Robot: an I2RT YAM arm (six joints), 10 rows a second.
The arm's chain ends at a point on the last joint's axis. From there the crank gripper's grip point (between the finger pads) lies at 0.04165 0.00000 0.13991 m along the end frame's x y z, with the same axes.
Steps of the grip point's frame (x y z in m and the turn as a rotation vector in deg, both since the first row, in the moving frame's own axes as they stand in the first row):
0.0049, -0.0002, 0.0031, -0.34, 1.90, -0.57
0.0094, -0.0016, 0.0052, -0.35, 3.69, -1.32
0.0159, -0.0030, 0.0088, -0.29, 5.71, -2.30
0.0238, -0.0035, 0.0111, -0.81, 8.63, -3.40
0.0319, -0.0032, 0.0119, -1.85, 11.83, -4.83
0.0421, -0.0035, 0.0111, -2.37, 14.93, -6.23
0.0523, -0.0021, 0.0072, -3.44, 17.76, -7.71
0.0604, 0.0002, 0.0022, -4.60, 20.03, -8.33
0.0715, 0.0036, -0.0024, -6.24, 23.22, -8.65
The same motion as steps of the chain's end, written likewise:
0.0003, -0.0006, 0.0046, -0.34, 1.90, -0.57
0.0005, -0.0014, 0.0082, -0.35, 3.69, -1.32
0.0022, -0.0017, 0.0136, -0.29, 5.71, -2.30
0.0033, -0.0023, 0.0189, -0.81, 8.63, -3.40
0.0041, -0.0028, 0.0234, -1.85, 11.83, -4.83
0.0075, -0.0025, 0.0266, -2.37, 14.93, -6.23
0.0116, -0.0016, 0.0266, -3.44, 17.76, -7.71
0.0148, -0.0008, 0.0250, -4.60, 20.03, -8.33
0.0194, 0.0001, 0.0257, -6.24, 23.22, -8.65

